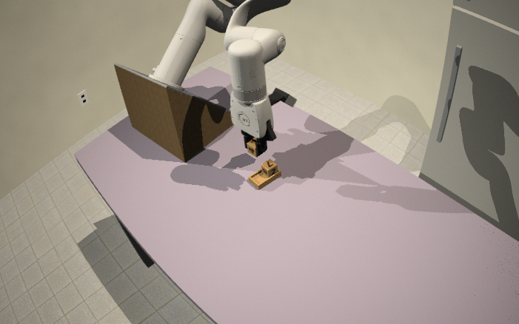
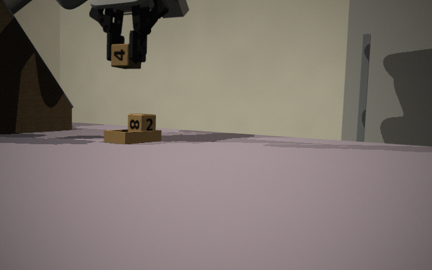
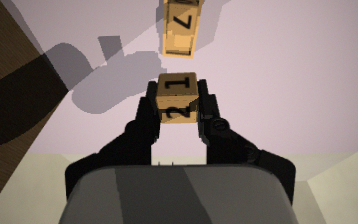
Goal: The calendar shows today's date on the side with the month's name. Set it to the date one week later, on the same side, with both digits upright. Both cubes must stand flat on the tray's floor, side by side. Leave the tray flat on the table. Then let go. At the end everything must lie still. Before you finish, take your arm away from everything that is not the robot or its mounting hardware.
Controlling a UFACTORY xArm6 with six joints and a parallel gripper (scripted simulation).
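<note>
The cube lies 10 mm below my hand. From my hand the other things lie so: wooden calendar tray 20 mm to the left, 130 mm below.
</note>
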